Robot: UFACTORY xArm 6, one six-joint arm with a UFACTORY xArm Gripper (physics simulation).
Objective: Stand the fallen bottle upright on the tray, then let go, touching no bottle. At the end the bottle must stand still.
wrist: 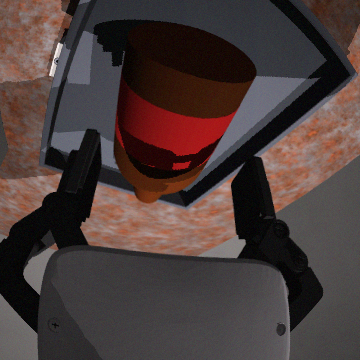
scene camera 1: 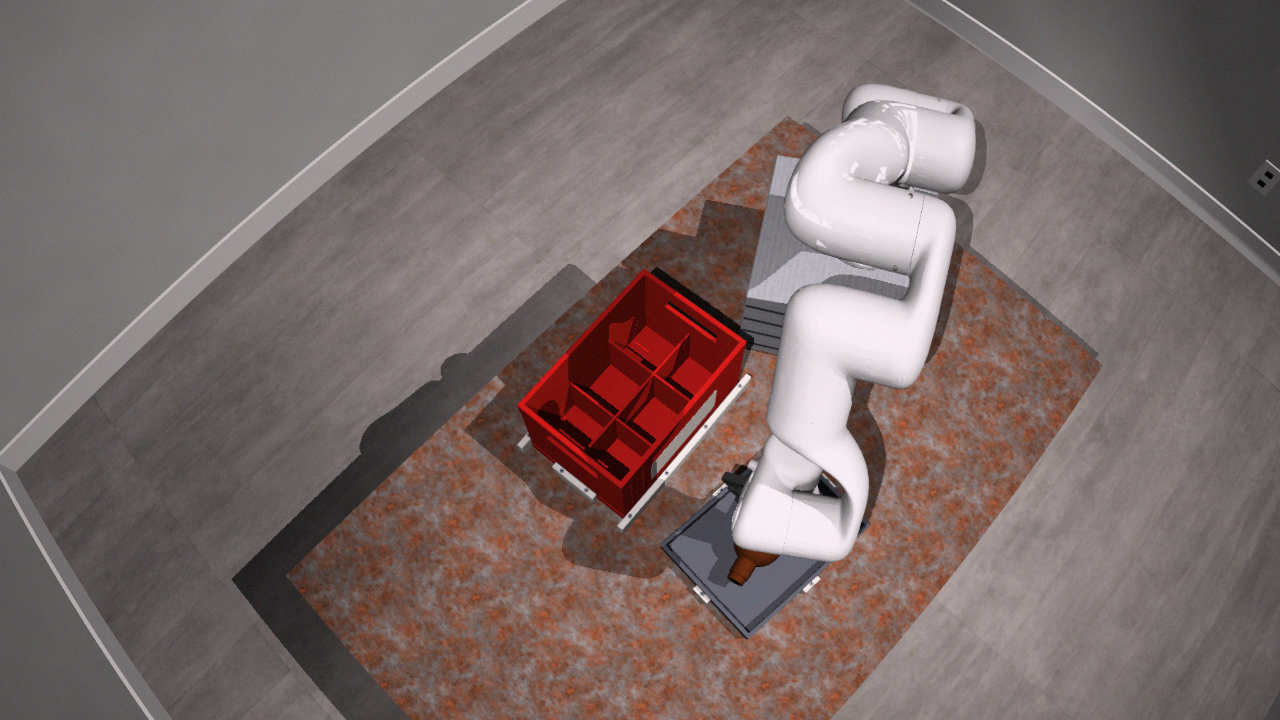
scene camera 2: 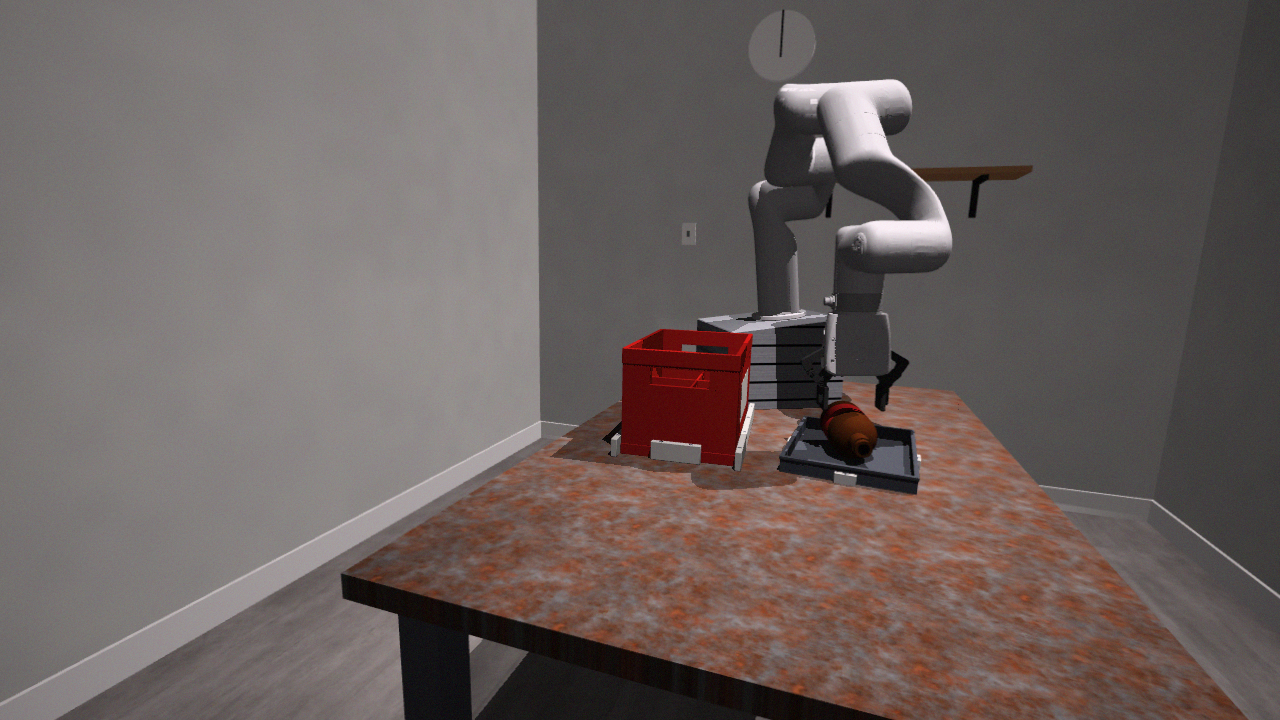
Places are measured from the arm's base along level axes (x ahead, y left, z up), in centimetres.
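Where they show: gripper, fingertip midpoint: [wrist: 172, 157] [scene camera 2: 851, 408]; arm's base, link origin: [scene camera 2: 778, 316].
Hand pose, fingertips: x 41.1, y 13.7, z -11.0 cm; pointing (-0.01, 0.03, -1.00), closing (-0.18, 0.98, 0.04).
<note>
Things, the pixels of their top centre, and the offset from my fingertips. Level surfaces: height alone.
- brown bottle with a red label, top centre: [wrist: 161, 180] [scene camera 1: 764, 531] [scene camera 2: 853, 412] dx +2.3, dy +0.2, dz +0.1 cm
- dark grey tray, top centre: [wrist: 173, 115] [scene camera 1: 767, 535] [scene camera 2: 852, 441] dx +1.1, dy +0.5, dz -5.3 cm
- red crate with compartments, top centre: [scene camera 1: 633, 373] [scene camera 2: 694, 340] dx -1.5, dy -27.0, dz +9.7 cm
- table, surface height: dz -7.8 cm
The brown bottle with a red label [scene camera 1: 741, 569] [scene camera 2: 848, 434] [wrist: 175, 117] lies on its side in the dark grey tray [scene camera 1: 747, 608] [scene camera 2: 877, 481] [wrist: 290, 55]. In scene camera 2 its neck points toward the camera, and its base is at the back, near the gripper. In the wrist view its flat base faces the camera and its neck points down the picture. My gripper [scene camera 2: 853, 405] [wrist: 172, 157] is open and points down at the base end, above the tray. Nothing is held between its fingers. In scene camera 1 the arm hides most of the gripper and the bottle's base.
A red crate with compartments [scene camera 1: 617, 488] [scene camera 2: 684, 411] stands beside the tray, to its left in scene camera 2, between white strips on the table [scene camera 1: 537, 617] [scene camera 2: 716, 555]. The grey slatted base block [scene camera 1: 787, 246] [scene camera 2: 763, 353] stands behind them under the arm.
</note>
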